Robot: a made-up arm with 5 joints.
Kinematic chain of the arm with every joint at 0, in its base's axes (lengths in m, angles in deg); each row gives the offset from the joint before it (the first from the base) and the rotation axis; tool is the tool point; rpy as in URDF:
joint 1: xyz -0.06 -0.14 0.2 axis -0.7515 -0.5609 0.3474
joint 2: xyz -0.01 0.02 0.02 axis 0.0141 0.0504 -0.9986
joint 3: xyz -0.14 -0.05 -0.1 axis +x
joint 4: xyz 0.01 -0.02 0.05 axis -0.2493 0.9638 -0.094
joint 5: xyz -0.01 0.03 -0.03 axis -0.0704 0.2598 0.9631
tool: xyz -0.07 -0.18 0 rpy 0 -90 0
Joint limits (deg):
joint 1: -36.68..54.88
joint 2: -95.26..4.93
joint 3: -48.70..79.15
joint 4: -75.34..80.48
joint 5: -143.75..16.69
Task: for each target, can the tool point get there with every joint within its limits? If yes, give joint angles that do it. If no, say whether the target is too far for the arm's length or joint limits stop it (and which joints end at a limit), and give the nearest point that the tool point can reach.
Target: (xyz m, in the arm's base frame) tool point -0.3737 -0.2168 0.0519
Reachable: yes | joints -21.56 -13.05 60.54 4.66 -29.42
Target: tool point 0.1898 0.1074 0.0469
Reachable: no: joint limits stop it (at a limit: joint 1, joint 2, joint 4, joint 5) | nearest point 0.0736 -0.1173 -0.0119 | short by 0.260 m
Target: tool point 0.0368 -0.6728 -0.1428
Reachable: no: too far | nearest point -0.0072 -0.4382 0.0093 | short by 0.283 m
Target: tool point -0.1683 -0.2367 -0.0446
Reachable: yes | joints 17.80 -19.86 -3.55 -62.26 -80.11
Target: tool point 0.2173 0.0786 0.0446
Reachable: no: joint limits stop it (at a limit: joint 1, joint 2, joint 4, joint 5) | nearest point 0.0848 -0.1265 -0.0003 | short by 0.248 m
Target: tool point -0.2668 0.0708 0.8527
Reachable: no: too far | nearest point -0.2353 -0.0383 0.4235 | short by 0.444 m
